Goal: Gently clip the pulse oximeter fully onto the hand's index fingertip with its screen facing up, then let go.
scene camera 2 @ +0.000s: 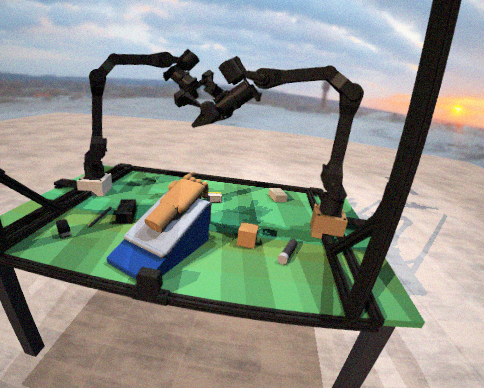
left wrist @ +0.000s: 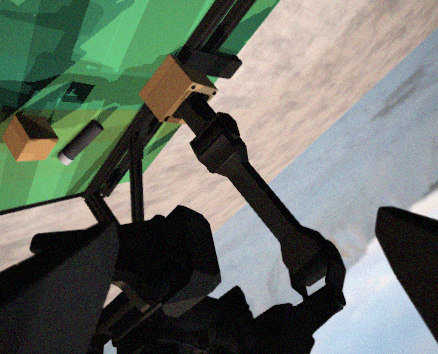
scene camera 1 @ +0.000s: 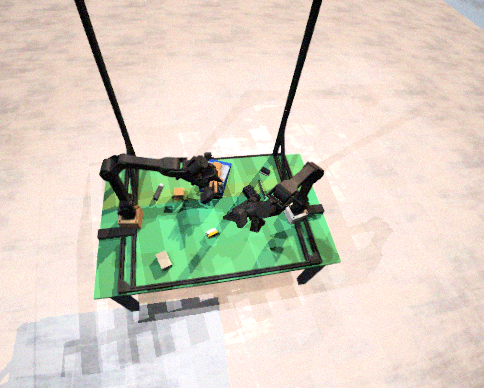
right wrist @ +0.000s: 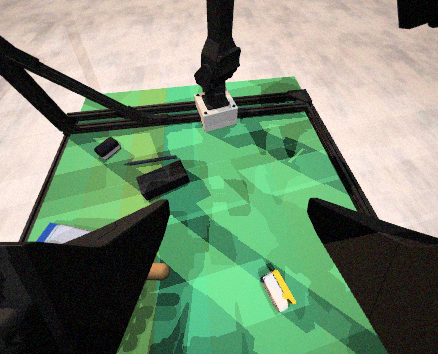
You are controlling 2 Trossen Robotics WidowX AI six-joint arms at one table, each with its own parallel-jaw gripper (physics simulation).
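Frame: origin at the left arm's base, x back, y right, z up, level; centimetres.
Where they show: left gripper, fingertip midpoint: (scene camera 2: 210,100) (left wrist: 247,227) (scene camera 1: 227,213); right gripper, fingertip midpoint: (scene camera 2: 197,125) (scene camera 1: 221,189) (right wrist: 238,205); left arm's base, origin of the base link: (scene camera 2: 94,176) (scene camera 1: 296,209) (right wrist: 215,100); right arm's base, origin of the base link: (scene camera 2: 330,211) (left wrist: 190,105) (scene camera 1: 129,214).
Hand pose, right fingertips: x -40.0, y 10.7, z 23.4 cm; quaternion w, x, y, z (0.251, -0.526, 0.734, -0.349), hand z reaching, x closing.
Note:
Each offset is from my right fingertips to the top centre of the thing. "spot": to the spot under its first point. Level surfaces: height alone.
The pulse oximeter @[dz -26.1, dx -7.2, dy -6.5 cm] (scene camera 1: 211,232) (scene camera 2: 215,197) (right wrist: 279,289), white with a yellow side, lies flat on the green table @[dz -29.3 cm] (scene camera 1: 240,254), a short way in front of the hand's fingers. The tan hand (scene camera 1: 216,169) (scene camera 2: 179,200) rests on a blue wedge @[spot: dz -23.7, dx +2.7, dy +33.1 cm] (scene camera 2: 175,246) with a grey top; one fingertip (right wrist: 159,271) shows in the right wrist view. My right gripper (scene camera 1: 207,196) (scene camera 2: 202,115) (right wrist: 238,205) is open and empty, high above the table, looking down at the oximeter. My left gripper (scene camera 1: 248,225) (scene camera 2: 183,98) is open and empty, high up close beside it.
A tan cube @[dz -24.3, dx -16.4, dy +21.7 cm] (scene camera 1: 179,193) (scene camera 2: 247,235), a dark cylinder @[dz -26.6, dx -27.1, dy +27.7 cm] (scene camera 1: 158,191) (scene camera 2: 287,252) (left wrist: 78,142) and a beige block @[dz -26.3, dx -33.6, dy -12.3 cm] (scene camera 1: 163,260) (scene camera 2: 278,195) lie on the table. A black box @[dz -25.8, dx +21.7, dy +8.6 cm] (scene camera 2: 126,211) (right wrist: 162,179), a pen @[dz -28.4, dx +29.7, dy +11.3 cm] (right wrist: 151,160) and a small black device @[dz -26.1, dx +36.8, dy +21.3 cm] (scene camera 1: 265,172) (right wrist: 107,147) lie near the left arm's base.

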